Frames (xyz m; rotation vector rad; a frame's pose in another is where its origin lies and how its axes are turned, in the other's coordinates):
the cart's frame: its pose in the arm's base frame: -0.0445 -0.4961 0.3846 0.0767 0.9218 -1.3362
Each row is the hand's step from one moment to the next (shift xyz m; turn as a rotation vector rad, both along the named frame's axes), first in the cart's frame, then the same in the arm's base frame.
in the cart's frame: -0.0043 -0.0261 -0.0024 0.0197 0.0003 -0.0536
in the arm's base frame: -0.0232 -0.0027 0.0126 -0.0289 0.0133 -0.0474
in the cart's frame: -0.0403 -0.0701 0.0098 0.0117 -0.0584 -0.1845
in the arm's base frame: -0.0523 0.0067 0.0621 -0.1472 0.0735 -0.1026
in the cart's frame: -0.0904 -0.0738 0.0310 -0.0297 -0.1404 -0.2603
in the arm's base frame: -0.0417 0.0339 0.1081 -0.2545 0.1238 -0.0909
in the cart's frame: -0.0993 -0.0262 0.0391 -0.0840 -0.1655 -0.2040
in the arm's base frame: 0.0035 0.0502 0.0977 -0.2434 0.1294 -0.0097
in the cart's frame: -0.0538 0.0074 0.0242 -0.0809 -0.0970 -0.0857
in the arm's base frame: 0.0218 0.0317 0.0453 -0.1232 0.0827 0.0358
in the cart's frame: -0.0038 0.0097 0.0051 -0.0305 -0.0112 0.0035
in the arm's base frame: 0.0111 0.0030 0.0014 -0.0061 0.0191 0.0258
